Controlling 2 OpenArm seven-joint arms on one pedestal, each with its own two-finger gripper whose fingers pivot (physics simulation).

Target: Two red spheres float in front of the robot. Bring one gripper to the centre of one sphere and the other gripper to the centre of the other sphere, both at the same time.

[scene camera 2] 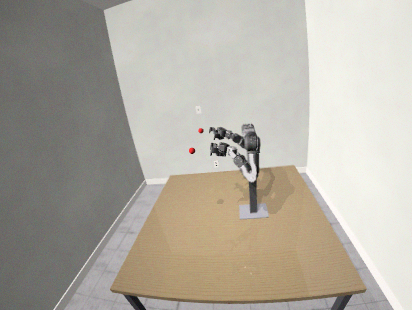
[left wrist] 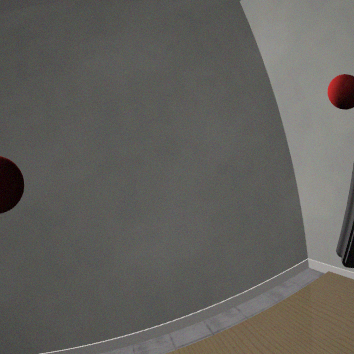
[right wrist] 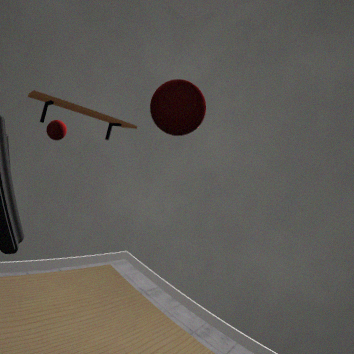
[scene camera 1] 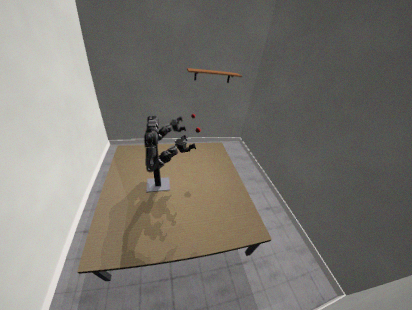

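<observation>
One red sphere (scene camera 1: 193,116) (scene camera 2: 192,150) (left wrist: 9,185) (right wrist: 56,130) floats in front of my left gripper (scene camera 1: 183,124) (scene camera 2: 211,149), which is open, empty and apart from it. In the left wrist view this sphere is cut off by the left edge. The other red sphere (scene camera 1: 198,130) (scene camera 2: 200,130) (left wrist: 343,92) (right wrist: 178,107) floats in front of my right gripper (scene camera 1: 190,141) (scene camera 2: 210,133), also open, empty and apart from it. In the right wrist view it is large, above and right of the finger at the left edge.
The robot's pedestal stands on a grey base plate (scene camera 1: 163,187) (scene camera 2: 246,214) on the wooden table (scene camera 1: 215,215) (scene camera 2: 200,260), below both arms. An orange shelf (scene camera 1: 215,72) (right wrist: 82,110) is fixed to the dark wall. The two forearms reach out side by side.
</observation>
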